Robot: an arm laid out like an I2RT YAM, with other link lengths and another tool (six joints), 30 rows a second.
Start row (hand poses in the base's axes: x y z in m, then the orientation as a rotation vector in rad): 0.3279, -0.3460, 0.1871, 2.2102, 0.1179, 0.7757
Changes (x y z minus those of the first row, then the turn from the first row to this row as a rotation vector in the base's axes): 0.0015, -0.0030, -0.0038, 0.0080, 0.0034, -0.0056; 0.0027, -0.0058, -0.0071, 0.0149, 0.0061, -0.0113; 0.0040, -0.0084, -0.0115, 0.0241, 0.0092, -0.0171; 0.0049, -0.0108, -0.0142, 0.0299, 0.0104, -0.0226; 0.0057, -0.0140, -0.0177, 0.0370, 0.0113, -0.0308; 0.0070, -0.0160, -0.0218, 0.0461, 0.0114, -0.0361; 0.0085, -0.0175, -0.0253, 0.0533, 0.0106, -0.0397; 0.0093, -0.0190, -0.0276, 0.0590, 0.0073, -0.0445; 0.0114, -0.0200, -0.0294, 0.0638, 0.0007, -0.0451; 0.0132, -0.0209, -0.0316, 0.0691, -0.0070, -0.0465; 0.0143, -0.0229, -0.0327, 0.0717, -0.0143, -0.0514; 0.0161, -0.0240, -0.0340, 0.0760, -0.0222, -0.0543; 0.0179, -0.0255, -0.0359, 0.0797, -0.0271, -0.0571; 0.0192, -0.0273, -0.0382, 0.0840, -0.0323, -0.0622; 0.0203, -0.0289, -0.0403, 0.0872, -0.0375, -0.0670; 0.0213, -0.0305, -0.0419, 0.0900, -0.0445, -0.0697; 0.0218, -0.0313, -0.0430, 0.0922, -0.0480, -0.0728
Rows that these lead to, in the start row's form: 0.3294, -0.3490, 0.1833, 2.2186, 0.1104, 0.7706; 0.3306, -0.3518, 0.1800, 2.2256, 0.1029, 0.7660; 0.3319, -0.3544, 0.1756, 2.2349, 0.0945, 0.7613; 0.3328, -0.3568, 0.1729, 2.2403, 0.0868, 0.7582; 0.3336, -0.3600, 0.1694, 2.2464, 0.0755, 0.7541; 0.3349, -0.3620, 0.1653, 2.2543, 0.0662, 0.7530; 0.3364, -0.3635, 0.1618, 2.2603, 0.0590, 0.7533; 0.3372, -0.3650, 0.1595, 2.2637, 0.0498, 0.7555; 0.3393, -0.3660, 0.1577, 2.2654, 0.0440, 0.7634; 0.3411, -0.3669, 0.1555, 2.2670, 0.0366, 0.7723; 0.3422, -0.3689, 0.1544, 2.2657, 0.0264, 0.7781; 0.3440, -0.3700, 0.1531, 2.2660, 0.0176, 0.7861; 0.3458, -0.3715, 0.1512, 2.2670, 0.0105, 0.7908; 0.3471, -0.3733, 0.1489, 2.2680, 0.0005, 0.7945; 0.3482, -0.3749, 0.1468, 2.2681, -0.0087, 0.7982; 0.3492, -0.3765, 0.1452, 2.2673, -0.0163, 0.8050; 0.3497, -0.3773, 0.1441, 2.2674, -0.0224, 0.8076
